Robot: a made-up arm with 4 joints.
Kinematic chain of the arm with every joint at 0, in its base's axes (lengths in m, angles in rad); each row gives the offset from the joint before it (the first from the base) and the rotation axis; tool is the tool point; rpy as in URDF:
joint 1: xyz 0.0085 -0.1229 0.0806 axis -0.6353 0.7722 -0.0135
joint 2: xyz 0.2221 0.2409 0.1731 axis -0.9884 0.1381 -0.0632
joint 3: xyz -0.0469 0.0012 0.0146 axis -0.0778 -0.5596 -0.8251
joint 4: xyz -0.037 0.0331 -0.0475 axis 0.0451 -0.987 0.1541
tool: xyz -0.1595 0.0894 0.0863 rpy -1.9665 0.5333 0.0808
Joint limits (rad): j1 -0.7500..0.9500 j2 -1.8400..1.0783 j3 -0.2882..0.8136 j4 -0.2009..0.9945
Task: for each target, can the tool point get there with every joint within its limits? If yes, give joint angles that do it. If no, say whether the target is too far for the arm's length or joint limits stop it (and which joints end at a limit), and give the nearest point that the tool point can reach.
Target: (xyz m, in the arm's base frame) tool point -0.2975 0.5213 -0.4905
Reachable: no: too far | nearest point 0.0354 0.2594 -0.1974 | short by 0.515 m
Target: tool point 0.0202 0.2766 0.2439
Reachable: yes | joints -0.3598 -0.0590 0.5227 0.6700
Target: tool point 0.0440 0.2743 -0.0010
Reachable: yes | joints 0.4519 0.3658 0.5419 0.3616
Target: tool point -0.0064 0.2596 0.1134
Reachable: yes | joints 0.4203 -0.1193 0.0549 0.6046
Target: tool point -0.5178 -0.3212 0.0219
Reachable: no: joint limits stop it (at a limit: joint 1, joint 3) | nearest point -0.1526 -0.0708 0.2787 | short by 0.512 m
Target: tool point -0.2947 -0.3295 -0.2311
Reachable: no: joint limits stop it (at a limit: joint 1, joint 3, joint 4) | nearest point 0.0198 -0.0304 -0.1174 | short by 0.449 m
